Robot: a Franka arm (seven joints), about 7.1 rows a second.
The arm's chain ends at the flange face. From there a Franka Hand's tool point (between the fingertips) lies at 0.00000 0.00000 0.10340 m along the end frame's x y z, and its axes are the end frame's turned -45 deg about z.
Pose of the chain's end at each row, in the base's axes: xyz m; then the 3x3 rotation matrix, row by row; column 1 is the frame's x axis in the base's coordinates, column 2 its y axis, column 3 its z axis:
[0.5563, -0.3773, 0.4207], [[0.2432, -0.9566, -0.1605], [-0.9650, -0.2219, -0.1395], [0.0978, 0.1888, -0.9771]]
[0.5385, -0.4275, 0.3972], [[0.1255, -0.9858, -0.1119], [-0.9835, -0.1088, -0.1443], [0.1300, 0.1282, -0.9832]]
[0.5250, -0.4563, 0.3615], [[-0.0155, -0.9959, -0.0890], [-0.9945, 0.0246, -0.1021], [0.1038, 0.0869, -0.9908]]
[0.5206, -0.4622, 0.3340], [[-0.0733, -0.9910, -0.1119], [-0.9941, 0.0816, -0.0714], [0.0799, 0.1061, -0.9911]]
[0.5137, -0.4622, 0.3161], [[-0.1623, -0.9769, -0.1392], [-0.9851, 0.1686, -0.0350], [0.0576, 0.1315, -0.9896]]
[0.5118, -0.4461, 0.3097], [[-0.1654, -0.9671, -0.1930], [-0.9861, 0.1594, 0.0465], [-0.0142, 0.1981, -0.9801]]
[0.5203, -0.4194, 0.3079], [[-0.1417, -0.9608, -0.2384], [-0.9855, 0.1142, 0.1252], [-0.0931, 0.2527, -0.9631]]
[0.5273, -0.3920, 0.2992], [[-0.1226, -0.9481, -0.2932], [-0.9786, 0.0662, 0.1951], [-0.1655, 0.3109, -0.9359]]
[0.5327, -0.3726, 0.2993], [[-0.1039, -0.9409, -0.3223], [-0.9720, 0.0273, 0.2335], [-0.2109, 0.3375, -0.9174]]
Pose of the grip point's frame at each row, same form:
[0.5397, -0.3917, 0.3197], [[0.8484, -0.5044, -0.1605], [-0.5255, -0.8393, -0.1395], [-0.0643, 0.2027, -0.9771]]
[0.5269, -0.4424, 0.2955], [[0.7858, -0.6083, -0.1119], [-0.6185, -0.7724, -0.1443], [0.0013, 0.1826, -0.9832]]
[0.5158, -0.4669, 0.2591], [[0.6932, -0.7152, -0.0890], [-0.7206, -0.6858, -0.1021], [0.0120, 0.1348, -0.9908]]
[0.5090, -0.4696, 0.2315], [[0.6489, -0.7526, -0.1119], [-0.7606, -0.6452, -0.0714], [-0.0185, 0.1315, -0.9911]]
[0.4993, -0.4658, 0.2138], [[0.5760, -0.8055, -0.1392], [-0.8158, -0.5774, -0.0350], [-0.0523, 0.1337, -0.9896]]
[0.4918, -0.4413, 0.2084], [[0.5669, -0.8008, -0.1930], [-0.8100, -0.5846, 0.0465], [-0.1501, 0.1300, -0.9801]]
[0.4956, -0.4065, 0.2083], [[0.5792, -0.7796, -0.2384], [-0.7776, -0.6161, 0.1252], [-0.2445, 0.1129, -0.9631]]
[0.4970, -0.3718, 0.2024], [[0.5837, -0.7571, -0.2932], [-0.7388, -0.6452, 0.1951], [-0.3369, 0.1028, -0.9359]]
[0.4994, -0.3485, 0.2044], [[0.5918, -0.7388, -0.3223], [-0.7066, -0.6680, 0.2335], [-0.3878, 0.0895, -0.9174]]

